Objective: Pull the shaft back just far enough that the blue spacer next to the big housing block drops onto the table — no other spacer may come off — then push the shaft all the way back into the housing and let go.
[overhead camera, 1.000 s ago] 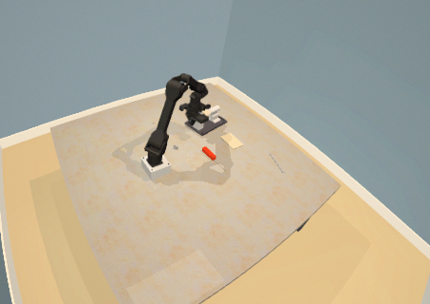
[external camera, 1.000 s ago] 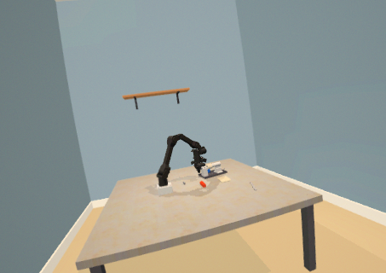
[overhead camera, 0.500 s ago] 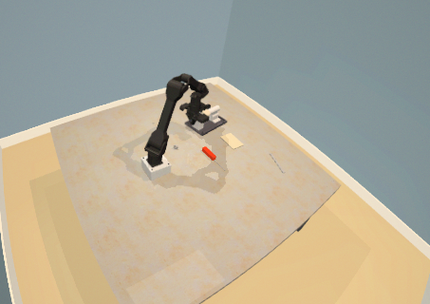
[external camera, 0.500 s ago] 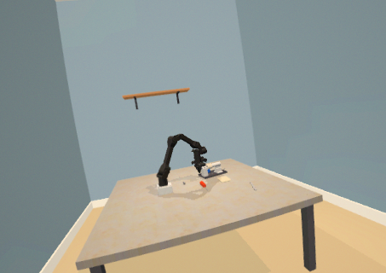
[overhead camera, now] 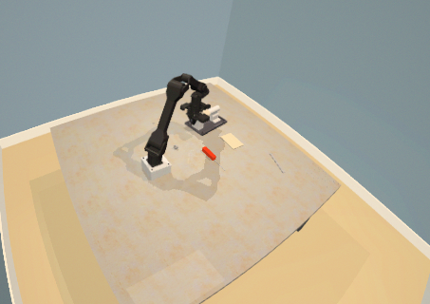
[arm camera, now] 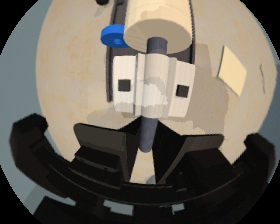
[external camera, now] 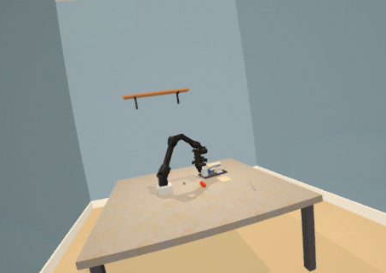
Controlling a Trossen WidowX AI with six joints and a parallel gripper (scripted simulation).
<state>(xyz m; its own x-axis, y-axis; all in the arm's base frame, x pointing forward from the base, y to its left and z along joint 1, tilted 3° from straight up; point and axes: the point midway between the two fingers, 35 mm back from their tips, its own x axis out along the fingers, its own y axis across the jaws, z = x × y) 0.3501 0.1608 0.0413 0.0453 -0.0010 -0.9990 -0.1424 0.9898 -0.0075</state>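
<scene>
The grey-blue shaft lies 80 mm ahead of my gripper tip, 40 mm above it and 10 mm to the left of it. Round my gripper tip: cream cylinder 80 mm ahead, 30 mm above, 10 mm to the left; tan card 200 mm to the right, 140 mm ahead, 40 mm below; blue spacer 100 mm ahead, 70 mm to the left, 20 mm below.
</scene>
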